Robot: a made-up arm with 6 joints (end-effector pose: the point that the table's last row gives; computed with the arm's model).
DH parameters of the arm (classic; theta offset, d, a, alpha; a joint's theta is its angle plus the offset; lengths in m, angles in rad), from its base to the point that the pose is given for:
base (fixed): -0.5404 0 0.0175 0
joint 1: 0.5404 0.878 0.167 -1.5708
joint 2: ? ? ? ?
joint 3: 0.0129 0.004 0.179 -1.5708
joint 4: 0 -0.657 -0.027 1.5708
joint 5: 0 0.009 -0.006 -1.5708
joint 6: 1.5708 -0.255 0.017 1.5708
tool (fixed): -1.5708 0.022 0 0
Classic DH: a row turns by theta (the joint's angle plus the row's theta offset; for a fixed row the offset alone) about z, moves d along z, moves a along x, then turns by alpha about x.
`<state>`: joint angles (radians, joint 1 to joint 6).
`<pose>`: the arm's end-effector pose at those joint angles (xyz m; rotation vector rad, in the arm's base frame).
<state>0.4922 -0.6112 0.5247 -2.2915 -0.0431 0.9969</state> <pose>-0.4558 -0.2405 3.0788 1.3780 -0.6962 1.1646</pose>
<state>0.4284 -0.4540 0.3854 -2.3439 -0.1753 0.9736</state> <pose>-0.0678 -0.0034 3.1191 1.3741 -0.4592 1.1016</pose>
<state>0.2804 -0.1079 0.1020 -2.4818 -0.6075 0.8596</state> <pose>0.7554 0.2971 2.9226 1.5445 -0.0134 1.0597</pose>
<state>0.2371 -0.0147 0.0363 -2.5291 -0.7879 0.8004</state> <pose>0.9433 0.3196 2.8306 1.6441 0.0734 1.1090</pose>
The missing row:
joint 2: -1.5579 0 1.5491 3.1416
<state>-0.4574 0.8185 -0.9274 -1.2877 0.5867 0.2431</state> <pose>1.2038 -0.7268 1.0326 0.6195 1.0686 -1.5041</pose>
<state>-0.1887 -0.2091 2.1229 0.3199 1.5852 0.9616</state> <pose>-0.8263 0.2387 2.6070 0.0814 1.9447 1.0778</pose>
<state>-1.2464 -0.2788 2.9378 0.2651 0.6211 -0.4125</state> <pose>-0.2964 1.0114 1.9965 1.7443 1.9346 -0.6697</pose>
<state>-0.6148 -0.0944 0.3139 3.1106 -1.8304 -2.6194</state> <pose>0.3471 -0.2161 3.0627 -0.9377 -2.0789 -0.9386</pose>
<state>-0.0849 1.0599 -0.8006 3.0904 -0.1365 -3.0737</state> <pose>1.5376 -0.1196 0.6730 0.0545 1.7237 -0.0531</pose>
